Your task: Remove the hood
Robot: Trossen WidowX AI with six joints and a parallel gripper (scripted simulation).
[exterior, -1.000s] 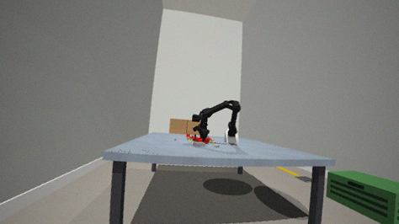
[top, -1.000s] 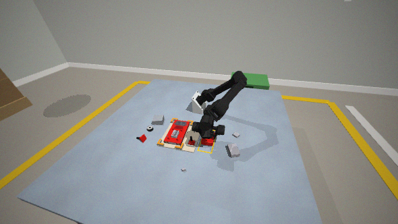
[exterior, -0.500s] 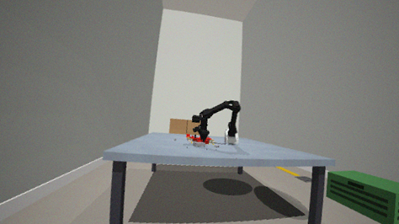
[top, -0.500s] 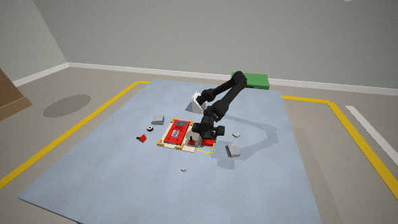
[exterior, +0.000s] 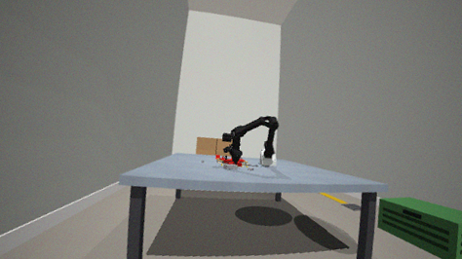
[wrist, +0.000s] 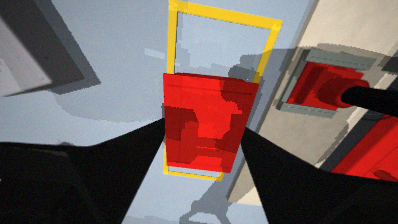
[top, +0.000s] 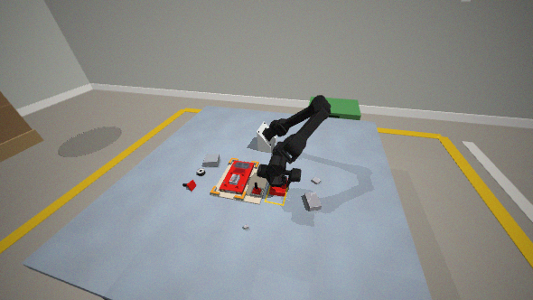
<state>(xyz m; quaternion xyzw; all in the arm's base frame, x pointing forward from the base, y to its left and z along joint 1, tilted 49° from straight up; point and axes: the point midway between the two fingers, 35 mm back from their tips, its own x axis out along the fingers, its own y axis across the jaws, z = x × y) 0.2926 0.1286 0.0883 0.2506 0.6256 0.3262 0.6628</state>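
My gripper tip is right at the hood. From my gripper tip the other things lie so: wheel 40 cm to the right, 2 cm ahead.
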